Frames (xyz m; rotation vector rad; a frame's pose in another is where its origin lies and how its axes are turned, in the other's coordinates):
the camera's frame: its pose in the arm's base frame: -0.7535 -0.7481 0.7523 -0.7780 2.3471 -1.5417
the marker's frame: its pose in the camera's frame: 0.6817 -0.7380 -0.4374 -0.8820 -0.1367 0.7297
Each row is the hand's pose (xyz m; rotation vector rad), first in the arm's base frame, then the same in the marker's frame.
Working: the arm's base frame: its pose in the marker's frame: -0.5463 1.1405 1.9687 0.0766 -2.6980 0.1404

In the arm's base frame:
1: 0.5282 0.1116 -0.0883 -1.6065 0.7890 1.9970
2: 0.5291 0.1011 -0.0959 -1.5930 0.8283 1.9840
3: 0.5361 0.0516 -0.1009 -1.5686 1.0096 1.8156
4: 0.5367 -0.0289 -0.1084 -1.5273 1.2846 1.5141
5: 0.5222 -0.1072 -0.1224 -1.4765 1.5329 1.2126
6: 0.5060 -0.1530 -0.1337 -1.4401 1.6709 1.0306
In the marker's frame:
1: -0.9949 1.2443 2.2641 -2.2251 -0.5535 -1.0337
2: -0.9917 1.2347 2.2722 -2.1988 -0.5475 -1.0164
3: -0.9922 1.1858 2.2840 -2.0025 -0.5702 -0.9993
4: -0.9834 1.1067 2.2980 -1.6747 -0.5828 -0.9787
5: -0.9585 1.0309 2.3112 -1.3634 -0.5565 -0.9528
6: -0.9356 0.9872 2.3184 -1.1833 -0.5266 -0.9338

